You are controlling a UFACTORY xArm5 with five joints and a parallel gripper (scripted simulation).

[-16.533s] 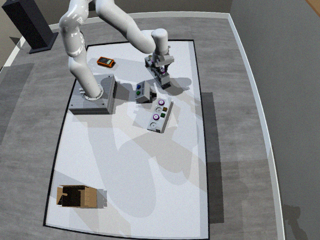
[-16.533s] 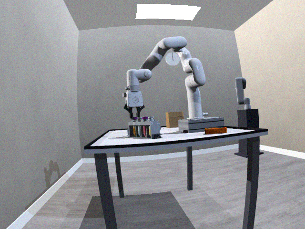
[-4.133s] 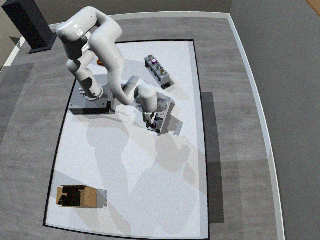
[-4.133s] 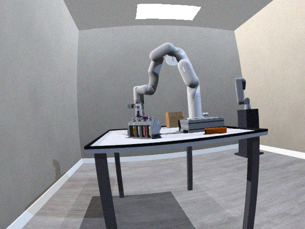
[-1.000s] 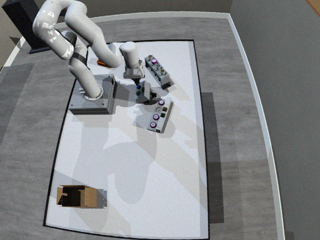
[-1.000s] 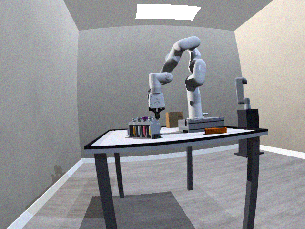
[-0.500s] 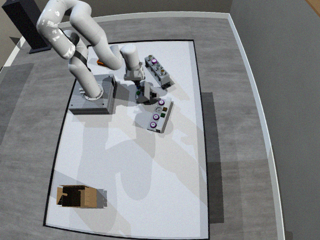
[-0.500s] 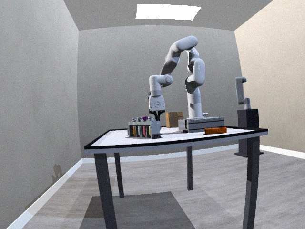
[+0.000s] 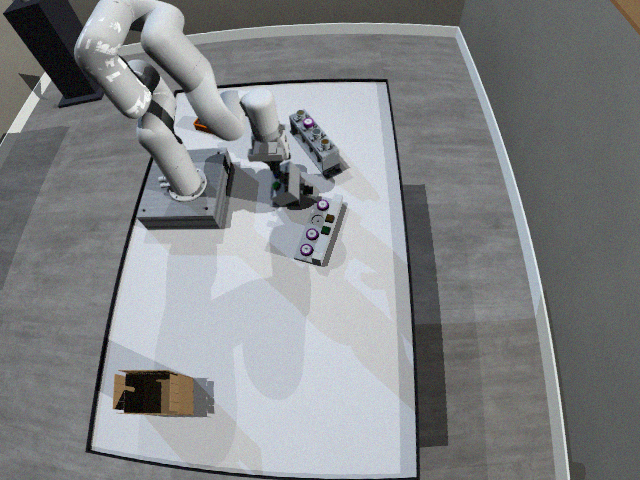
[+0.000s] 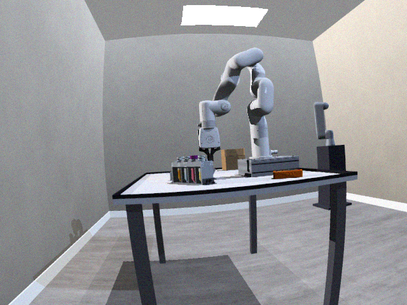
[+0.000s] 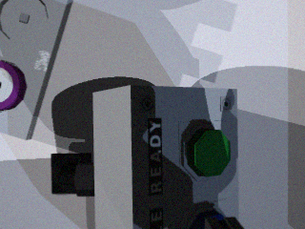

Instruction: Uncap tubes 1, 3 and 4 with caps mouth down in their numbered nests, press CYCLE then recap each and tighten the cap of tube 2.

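My hand is 3 cm above the blue key. Also, from my hand: green key: 4 cm to the right, 3 cm below; then key housing: 5 cm below, 2 cm to the right, 2 cm ahead; then cardboard box: 66 cm to the right, 30 cm behind, 4 cm below.
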